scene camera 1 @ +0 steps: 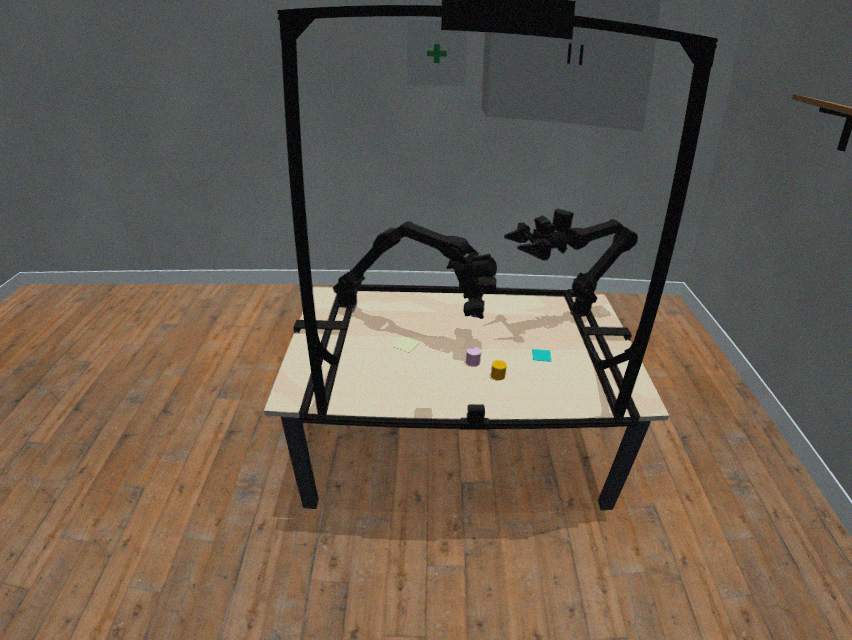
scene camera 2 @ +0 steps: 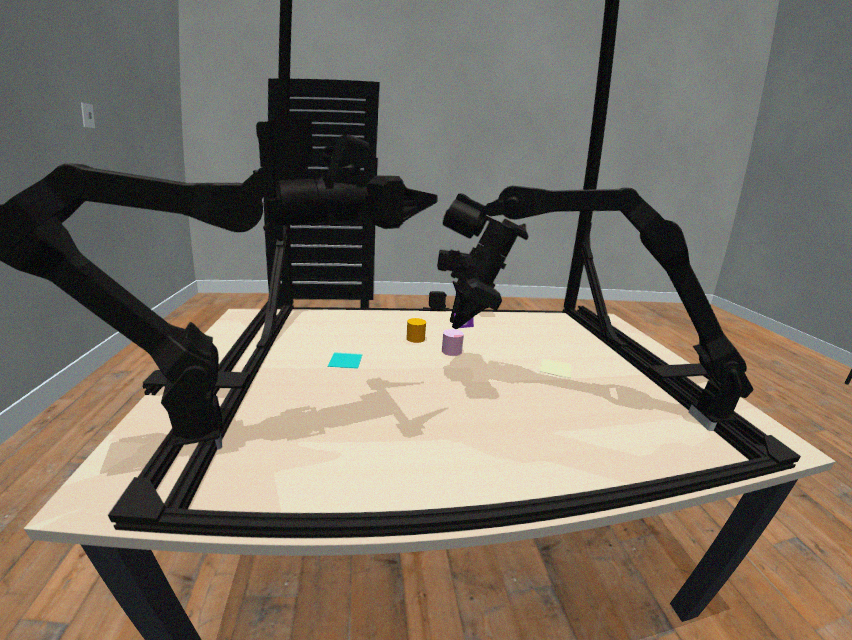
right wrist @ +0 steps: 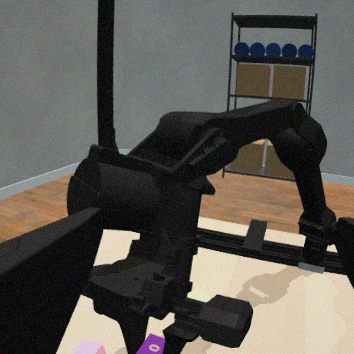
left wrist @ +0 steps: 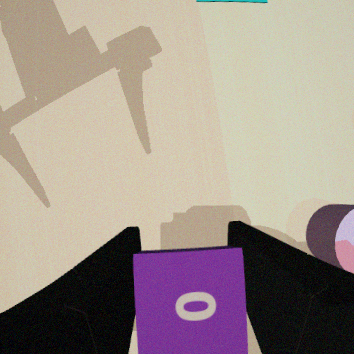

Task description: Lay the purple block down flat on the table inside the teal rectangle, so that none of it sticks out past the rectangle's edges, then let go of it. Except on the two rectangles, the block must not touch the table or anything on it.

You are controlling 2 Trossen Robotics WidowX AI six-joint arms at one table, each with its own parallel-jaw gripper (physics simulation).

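Frame: origin at the left arm's base, x ahead, y left, z up, level; metres.
Seen in the pictures: left gripper, fingertip midpoint: (scene camera 1: 482, 315) (scene camera 2: 453, 325) (left wrist: 183, 235); right gripper, fingertip midpoint: (scene camera 1: 510, 241) (scene camera 2: 421, 196) (right wrist: 222, 225); left arm's base, origin of the base link: (scene camera 1: 346, 303) (scene camera 2: 714, 412) (right wrist: 312, 257); right arm's base, origin of the base link: (scene camera 1: 581, 311) (scene camera 2: 197, 429).
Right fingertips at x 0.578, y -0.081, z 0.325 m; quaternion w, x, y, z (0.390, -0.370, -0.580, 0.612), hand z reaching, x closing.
Note:
Offsets run from my right fingertips to a thing's top centre. "*": to the spot under its first point.
The purple block @(dz -0.211, dx -0.095, dy -0.085 m) (scene camera 2: 469, 321) (left wrist: 190, 310) (right wrist: 151, 344), marked with a pale 0, is between the fingers of my left gripper (scene camera 1: 473, 315) (left wrist: 183, 235). The gripper is shut on it and holds it above the table; the fingers hide most of it in scene camera 1. The teal rectangle @(* dz -0.343, dx +0.138, dy -0.134 m) (scene camera 1: 542, 355) (scene camera 2: 345, 360) (left wrist: 232, 1) lies flat on the table, right of the left gripper in scene camera 1; its near edge shows at the top of the left wrist view. My right gripper (scene camera 1: 513, 241) (right wrist: 222, 225) is open and empty, high above the table.
A lilac cylinder @(dz -0.299, dx -0.095, dy -0.198 m) (scene camera 1: 473, 357) (scene camera 2: 452, 343) (left wrist: 320, 235) stands close to the left gripper. An orange cylinder @(dz -0.299, dx -0.014, dy -0.260 m) (scene camera 1: 498, 370) (scene camera 2: 416, 330) stands between it and the teal rectangle. A pale yellow rectangle @(* dz -0.343, dx -0.318, dy -0.128 m) (scene camera 1: 407, 344) (scene camera 2: 555, 367) lies on the other side. Black rails (scene camera 1: 385, 420) edge the table.

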